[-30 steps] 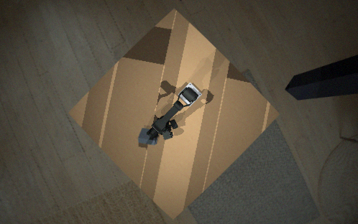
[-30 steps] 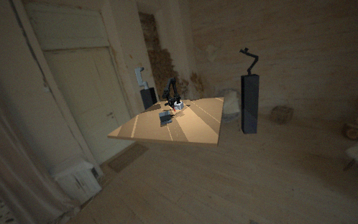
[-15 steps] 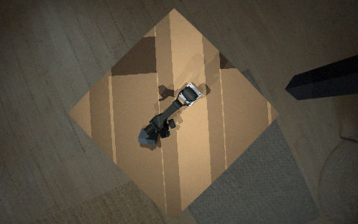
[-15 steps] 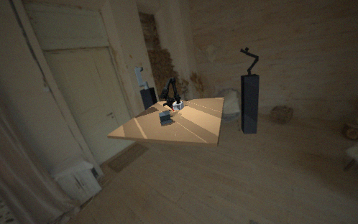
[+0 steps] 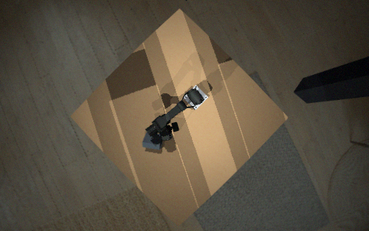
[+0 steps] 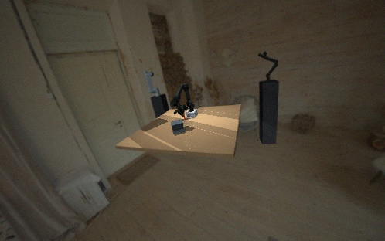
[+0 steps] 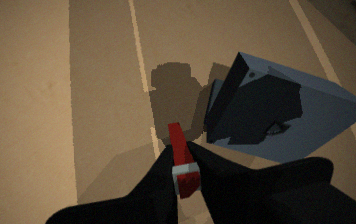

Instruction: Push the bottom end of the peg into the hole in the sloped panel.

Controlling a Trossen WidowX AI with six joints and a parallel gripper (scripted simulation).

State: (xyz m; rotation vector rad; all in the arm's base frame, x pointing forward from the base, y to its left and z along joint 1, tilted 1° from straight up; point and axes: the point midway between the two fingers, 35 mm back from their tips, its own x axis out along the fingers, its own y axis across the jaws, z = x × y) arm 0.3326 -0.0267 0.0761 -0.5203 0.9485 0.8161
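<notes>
The sloped panel is 11 cm ahead of my gripper tip, 6 cm to the right of it and 5 cm below it. Also, from my gripper tip: red peg: 1 cm behind, 1 cm to the right, 1 cm above.
</notes>
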